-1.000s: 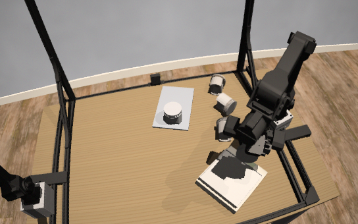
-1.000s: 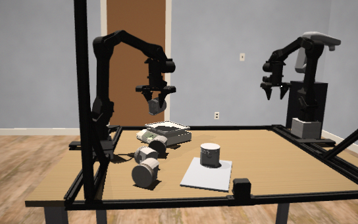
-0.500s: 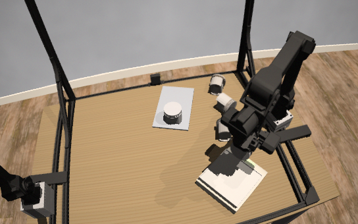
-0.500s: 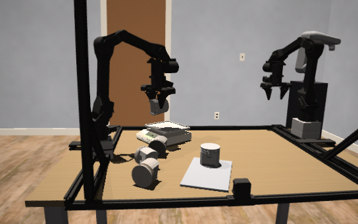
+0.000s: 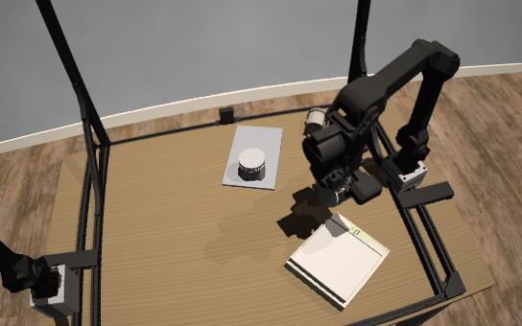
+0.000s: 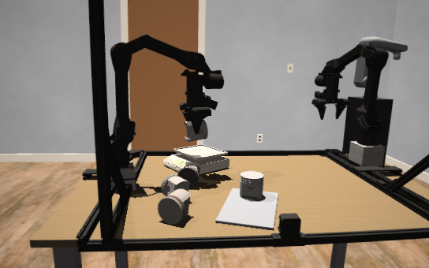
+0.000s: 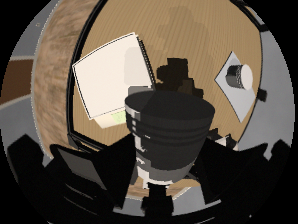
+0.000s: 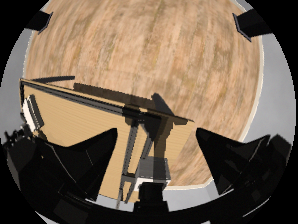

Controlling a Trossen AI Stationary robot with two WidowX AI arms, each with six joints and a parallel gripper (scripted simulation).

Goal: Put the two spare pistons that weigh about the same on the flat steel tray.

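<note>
My left gripper is now 31 cm past the flat steel tray, 20 cm above it and 10 cm to the left of it.
</note>
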